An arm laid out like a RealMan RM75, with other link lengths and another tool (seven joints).
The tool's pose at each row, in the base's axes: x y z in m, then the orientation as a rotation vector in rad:
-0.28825 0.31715 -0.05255 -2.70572 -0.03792 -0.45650
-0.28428 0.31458 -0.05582 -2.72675 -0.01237 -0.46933
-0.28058 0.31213 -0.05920 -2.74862 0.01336 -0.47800
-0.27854 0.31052 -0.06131 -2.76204 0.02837 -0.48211
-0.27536 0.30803 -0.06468 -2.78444 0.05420 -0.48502
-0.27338 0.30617 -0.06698 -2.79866 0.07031 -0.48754
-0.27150 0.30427 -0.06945 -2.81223 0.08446 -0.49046
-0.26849 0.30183 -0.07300 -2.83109 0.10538 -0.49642
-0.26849 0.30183 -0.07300 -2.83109 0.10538 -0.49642
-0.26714 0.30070 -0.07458 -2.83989 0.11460 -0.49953
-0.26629 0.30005 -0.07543 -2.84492 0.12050 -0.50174
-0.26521 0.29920 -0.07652 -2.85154 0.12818 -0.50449
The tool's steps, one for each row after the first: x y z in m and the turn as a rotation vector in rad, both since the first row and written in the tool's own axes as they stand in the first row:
0.00281 0.00396 0.00308 -0.02523 0.00968 0.01270
0.00532 0.00783 0.00622 -0.05086 0.01633 0.02586
0.00663 0.01029 0.00806 -0.06638 0.01944 0.03349
0.00866 0.01415 0.01101 -0.09191 0.02202 0.04720
0.00987 0.01691 0.01291 -0.10826 0.02405 0.05547
0.01093 0.01976 0.01490 -0.12384 0.02615 0.06237
0.01273 0.02362 0.01798 -0.14604 0.03046 0.07234
0.01273 0.02362 0.01798 -0.14604 0.03046 0.07234
0.01354 0.02538 0.01933 -0.15641 0.03260 0.07652
0.01410 0.02638 0.02009 -0.16251 0.03418 0.07923
0.01481 0.02767 0.02104 -0.17051 0.03615 0.08276

